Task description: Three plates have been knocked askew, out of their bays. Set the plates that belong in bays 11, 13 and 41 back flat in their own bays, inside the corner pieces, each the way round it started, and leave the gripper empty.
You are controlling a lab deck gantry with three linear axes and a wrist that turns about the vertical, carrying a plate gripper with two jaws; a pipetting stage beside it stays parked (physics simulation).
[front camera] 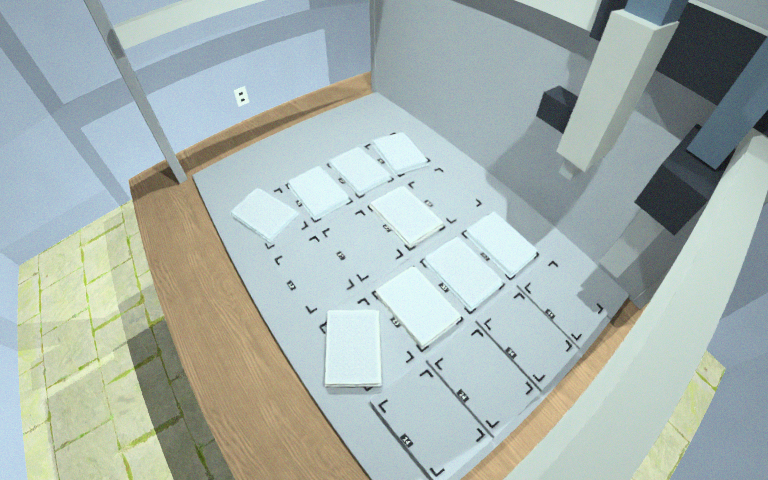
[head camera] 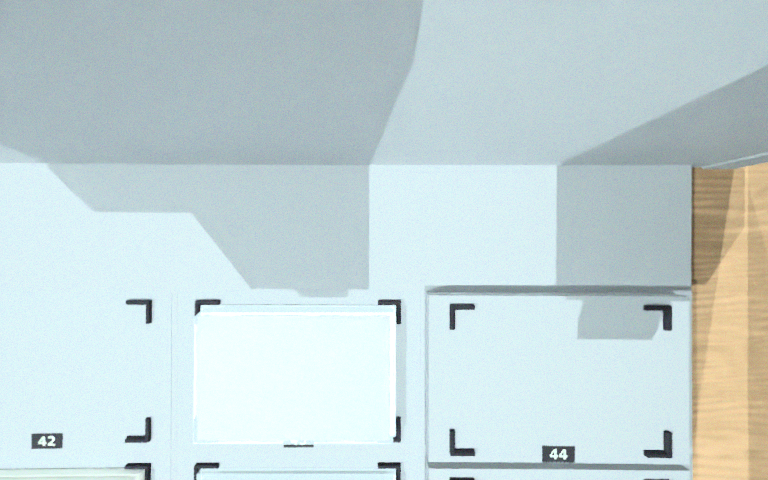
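Where they show: gripper, between the fingertips: (front camera: 623,250); robot's base, origin of its link: (front camera: 245,208).
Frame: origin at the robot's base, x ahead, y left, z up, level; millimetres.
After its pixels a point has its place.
In the front view, a pale plate (front camera: 264,215) {x 62, y 25, z 15 mm} lies turned and shifted to the left of bay 11's corner pieces. Another plate (front camera: 353,348) {x 394, y 20, z 16 mm} lies clearly turned across bay 13, its edges crossing the corner pieces. A third plate (front camera: 400,151) {x 78, y 363, z 16 mm} at bay 41, at the far end of its row, sits slightly turned relative to its neighbours. My gripper's dark body appears to hang at the right of the front view, high over the deck, away from these three plates. Its jaws cannot be made out, so their opening is unclear. The three plates do not show in the head view.
Plates stand in bays 21 (front camera: 320,191) {x 76, y 152, z 14 mm}, 31 (front camera: 360,169) {x 72, y 256, z 14 mm}, 32 (front camera: 406,216) {x 237, y 251, z 14 mm}, 23 (front camera: 419,305) {x 397, y 149, z 14 mm}, 33 (front camera: 463,272) {x 396, y 252, z 15 mm} and 43 (front camera: 501,244) {x 397, y 354, z 14 mm} (head camera: 294,376) {x 393, y 365, z 14 mm}. A pale column (front camera: 617,90) {x 467, y 330, z 393 mm} hangs near the back wall. Low ridges separate bays 14 to 44.
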